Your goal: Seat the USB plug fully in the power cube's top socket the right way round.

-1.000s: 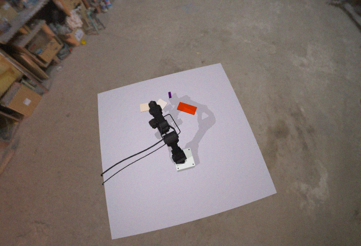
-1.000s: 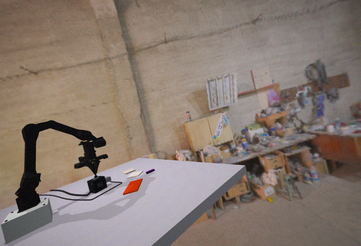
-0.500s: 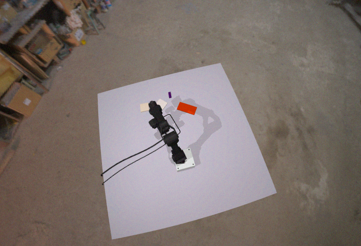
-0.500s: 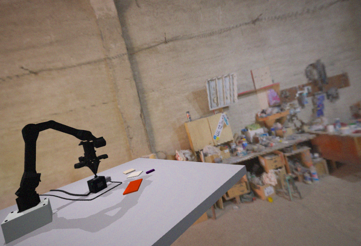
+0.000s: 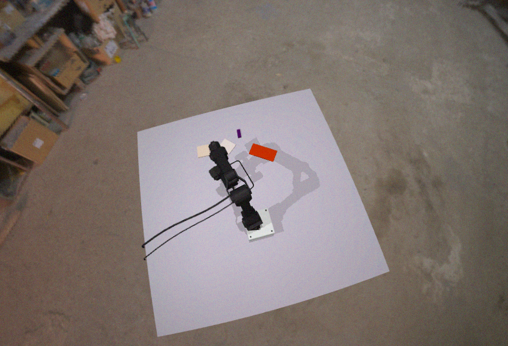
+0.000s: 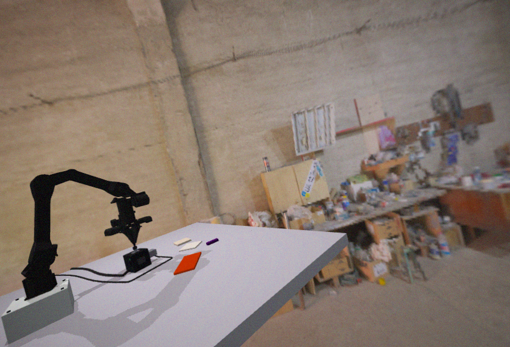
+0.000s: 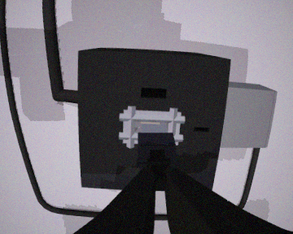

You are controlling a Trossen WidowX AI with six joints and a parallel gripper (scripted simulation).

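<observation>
The grey-framed socket is 10 mm to the left of my gripper tip and 50 mm below it. From my gripper tip the other things lie so: dark USB plug 20 mm below; then small purple piece 330 mm ahead, 60 mm to the right, 110 mm below; then orange flat slab 180 mm ahead, 210 mm to the right, 110 mm below.
</observation>
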